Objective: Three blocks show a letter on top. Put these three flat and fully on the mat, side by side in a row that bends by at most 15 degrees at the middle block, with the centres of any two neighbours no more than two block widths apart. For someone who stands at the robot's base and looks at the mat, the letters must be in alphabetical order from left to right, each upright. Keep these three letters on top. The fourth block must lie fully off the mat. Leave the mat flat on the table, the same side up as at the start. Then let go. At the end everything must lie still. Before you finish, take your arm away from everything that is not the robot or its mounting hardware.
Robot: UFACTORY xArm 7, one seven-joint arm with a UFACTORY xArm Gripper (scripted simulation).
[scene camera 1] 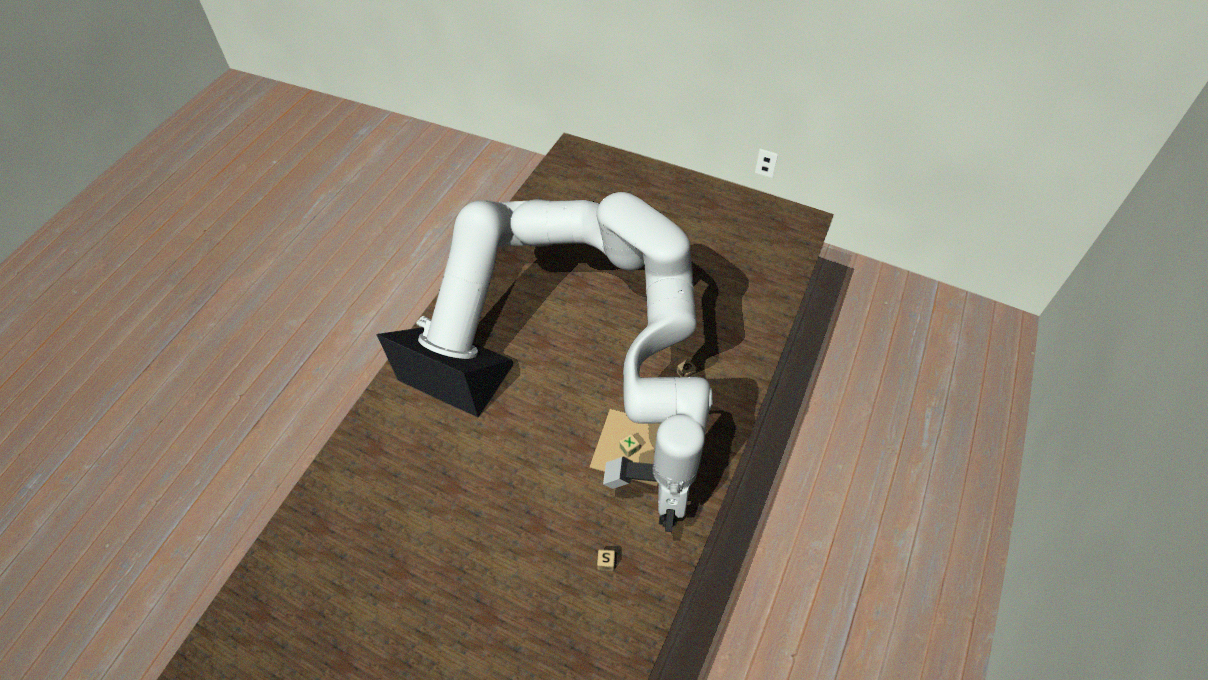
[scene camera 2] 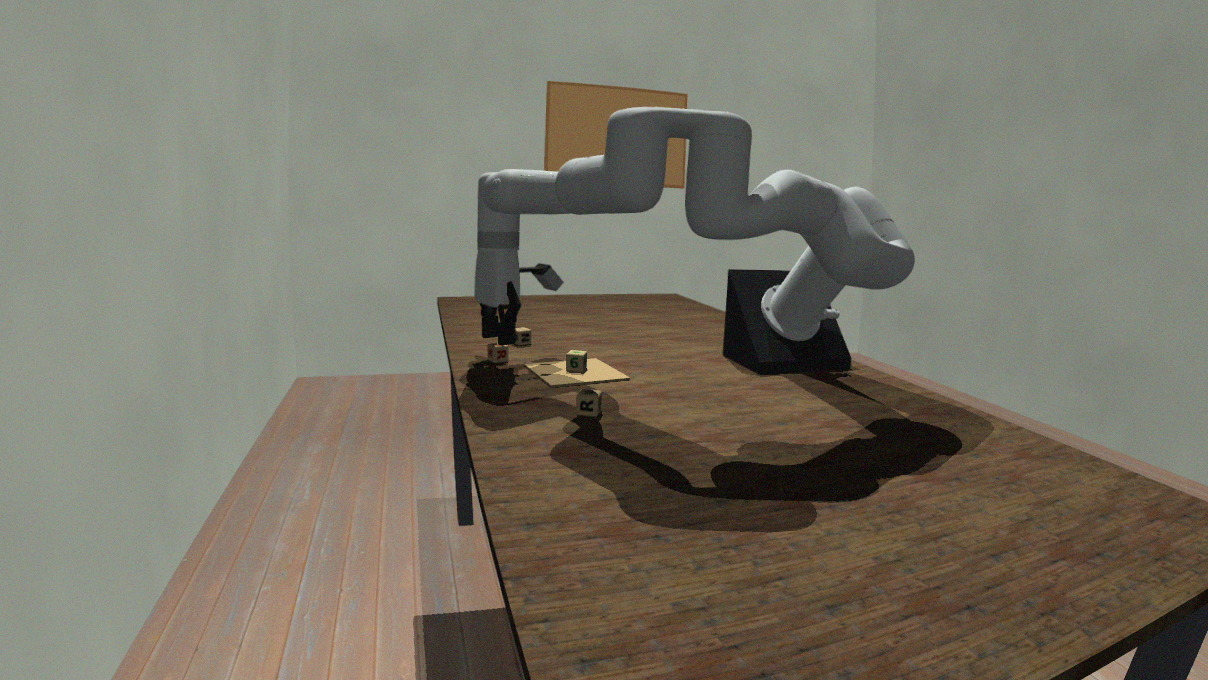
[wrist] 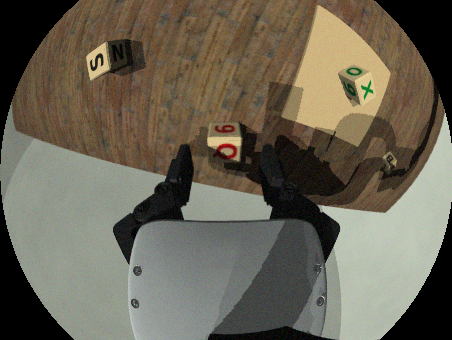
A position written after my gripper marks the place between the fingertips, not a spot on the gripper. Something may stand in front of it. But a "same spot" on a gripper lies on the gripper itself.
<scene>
my gripper: scene camera 1 668,506; scene camera 2; wrist
tan mat: scene camera 1 617,426; scene camera 2; wrist
same spot on tan mat: (wrist: 317,98) = (scene camera 2: 547,366)
same spot on my gripper: (wrist: 169,196) = (scene camera 2: 496,310)
</scene>
